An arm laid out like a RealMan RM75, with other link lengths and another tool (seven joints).
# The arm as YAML. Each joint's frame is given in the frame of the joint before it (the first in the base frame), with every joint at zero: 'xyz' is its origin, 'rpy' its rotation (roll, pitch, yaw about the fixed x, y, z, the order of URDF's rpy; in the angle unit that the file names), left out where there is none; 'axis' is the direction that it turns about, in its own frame. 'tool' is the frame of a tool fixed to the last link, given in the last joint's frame.
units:
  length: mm
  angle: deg
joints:
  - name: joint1
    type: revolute
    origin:
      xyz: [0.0, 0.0, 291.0]
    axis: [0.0, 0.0, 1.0]
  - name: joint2
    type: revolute
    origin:
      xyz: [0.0, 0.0, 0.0]
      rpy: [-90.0, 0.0, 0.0]
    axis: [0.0, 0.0, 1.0]
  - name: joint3
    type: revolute
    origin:
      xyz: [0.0, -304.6, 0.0]
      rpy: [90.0, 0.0, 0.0]
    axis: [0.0, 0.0, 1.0]
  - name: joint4
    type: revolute
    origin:
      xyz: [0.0, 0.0, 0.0]
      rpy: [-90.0, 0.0, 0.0]
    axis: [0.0, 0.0, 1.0]
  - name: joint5
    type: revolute
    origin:
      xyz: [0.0, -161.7, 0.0]
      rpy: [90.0, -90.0, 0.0]
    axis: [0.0, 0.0, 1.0]
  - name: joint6
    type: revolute
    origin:
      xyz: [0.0, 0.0, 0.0]
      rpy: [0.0, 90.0, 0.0]
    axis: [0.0, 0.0, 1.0]
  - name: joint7
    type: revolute
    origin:
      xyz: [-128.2, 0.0, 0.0]
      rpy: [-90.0, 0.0, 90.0]
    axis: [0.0, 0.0, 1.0]
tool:
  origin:
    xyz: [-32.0, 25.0, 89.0]
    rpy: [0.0, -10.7, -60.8]
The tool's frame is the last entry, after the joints.
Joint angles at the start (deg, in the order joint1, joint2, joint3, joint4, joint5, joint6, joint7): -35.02 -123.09 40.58 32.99 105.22 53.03 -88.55
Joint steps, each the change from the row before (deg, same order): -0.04 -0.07 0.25 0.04 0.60 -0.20 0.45; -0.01 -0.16 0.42 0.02 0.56 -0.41 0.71; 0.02 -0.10 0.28 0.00 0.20 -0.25 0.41; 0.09 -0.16 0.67 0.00 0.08 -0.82 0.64; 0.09 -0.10 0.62 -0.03 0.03 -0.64 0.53; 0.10 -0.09 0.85 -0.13 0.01 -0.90 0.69; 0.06 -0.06 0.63 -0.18 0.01 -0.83 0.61; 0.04 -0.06 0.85 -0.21 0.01 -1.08 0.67; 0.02 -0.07 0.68 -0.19 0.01 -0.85 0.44; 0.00 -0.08 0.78 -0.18 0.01 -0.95 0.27; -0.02 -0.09 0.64 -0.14 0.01 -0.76 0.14; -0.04 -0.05 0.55 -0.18 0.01 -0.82 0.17
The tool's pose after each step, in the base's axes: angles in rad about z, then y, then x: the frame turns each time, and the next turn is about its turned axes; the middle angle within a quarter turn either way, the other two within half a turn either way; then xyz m. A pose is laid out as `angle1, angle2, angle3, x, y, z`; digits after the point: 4 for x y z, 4 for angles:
-0.9111, 0.8632, -2.5415, -0.2689, 0.4661, -0.0091
-0.9453, 0.8716, -2.5741, -0.2688, 0.4652, -0.0122
-0.9629, 0.8758, -2.5908, -0.2687, 0.4646, -0.0140
-0.9865, 0.8864, -2.6166, -0.2696, 0.4641, -0.0163
-1.0077, 0.8941, -2.6393, -0.2704, 0.4635, -0.0183
-1.0360, 0.9037, -2.6705, -0.2717, 0.4628, -0.0209
-1.0586, 0.9123, -2.6968, -0.2732, 0.4625, -0.0228
-1.0878, 0.9225, -2.7307, -0.2749, 0.4622, -0.0250
-1.1094, 0.9287, -2.7566, -0.2761, 0.4619, -0.0272
-1.1296, 0.9343, -2.7824, -0.2773, 0.4617, -0.0294
-1.1447, 0.9376, -2.8020, -0.2780, 0.4615, -0.0314
-1.1587, 0.9426, -2.8215, -0.2792, 0.4617, -0.0328

